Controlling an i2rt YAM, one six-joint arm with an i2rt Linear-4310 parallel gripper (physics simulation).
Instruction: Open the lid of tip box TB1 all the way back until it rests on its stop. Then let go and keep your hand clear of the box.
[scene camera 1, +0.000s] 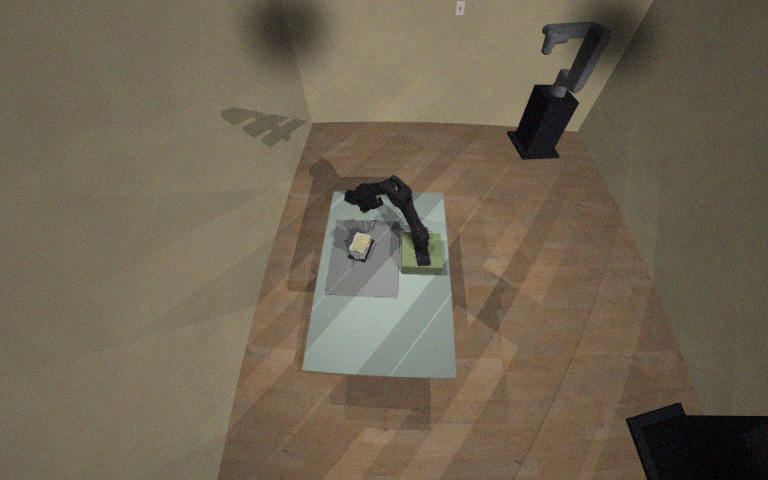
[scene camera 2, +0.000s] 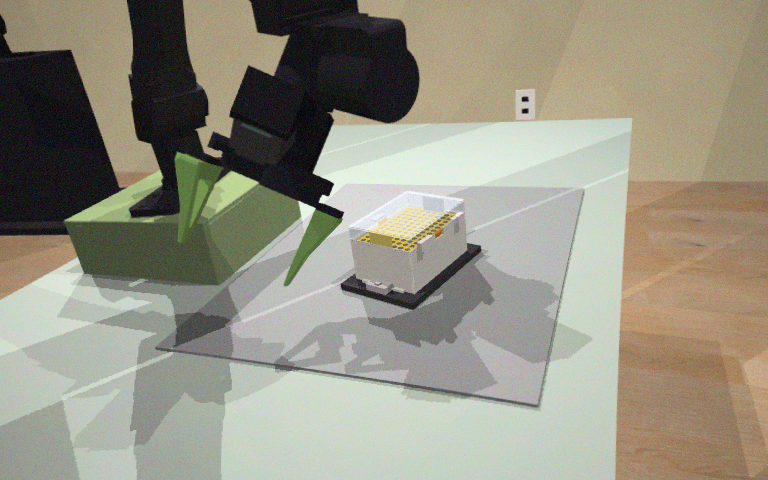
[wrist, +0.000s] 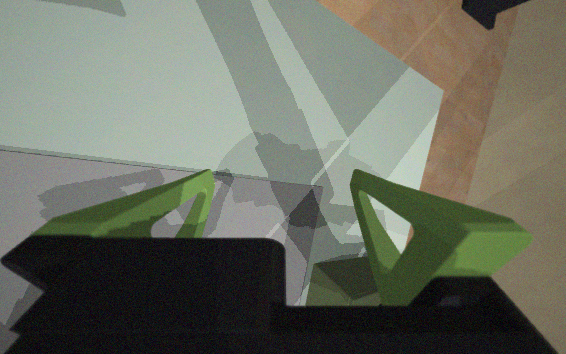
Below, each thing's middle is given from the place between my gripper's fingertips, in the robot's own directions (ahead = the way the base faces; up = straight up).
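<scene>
Tip box lid (scene camera 2: 402, 222): 11 cm ahead of my hand, 21 cm to the left of it, 5 cm below it. White tip box TB1 (scene camera 2: 406, 279): 11 cm ahead of my hand, 21 cm to the left, 8 cm below. Grey mat (scene camera 1: 378, 277): 10 cm ahead of my hand, 26 cm to the left, 12 cm below. Going by their middles, of the things named here, grey mat farthest from my hand.
</scene>
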